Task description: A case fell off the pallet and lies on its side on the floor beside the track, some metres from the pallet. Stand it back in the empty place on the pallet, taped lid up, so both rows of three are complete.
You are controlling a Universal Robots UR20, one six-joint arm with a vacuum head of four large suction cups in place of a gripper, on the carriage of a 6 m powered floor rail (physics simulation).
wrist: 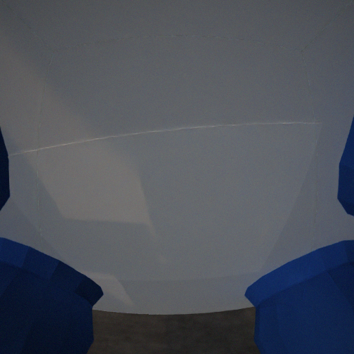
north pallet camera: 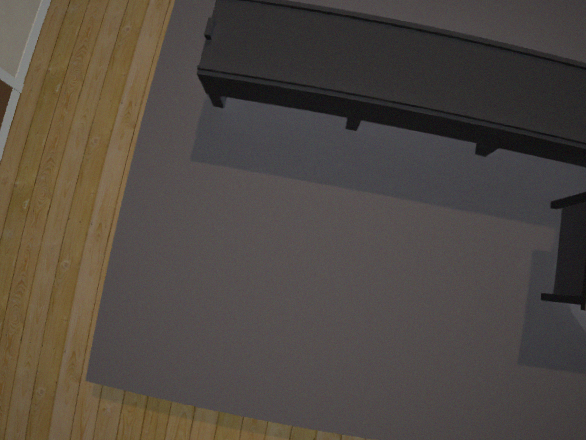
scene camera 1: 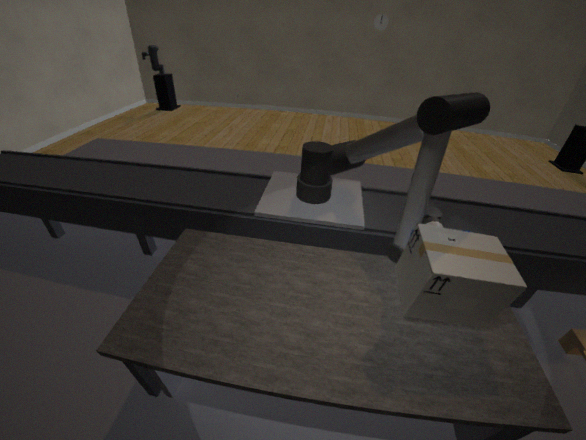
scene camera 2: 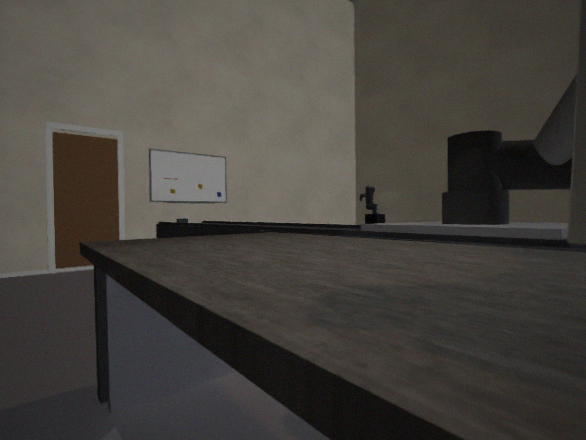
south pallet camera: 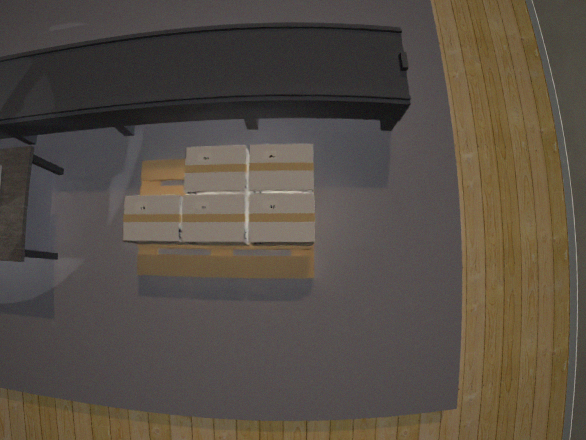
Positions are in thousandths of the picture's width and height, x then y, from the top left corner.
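Note:
The suction head (wrist: 849, 846) is visible. A wooden pallet (south pallet camera: 378, 599) is visible too; in the wrist view the pallet is out of frame, and in the north pallet camera view it is out of frame as well.

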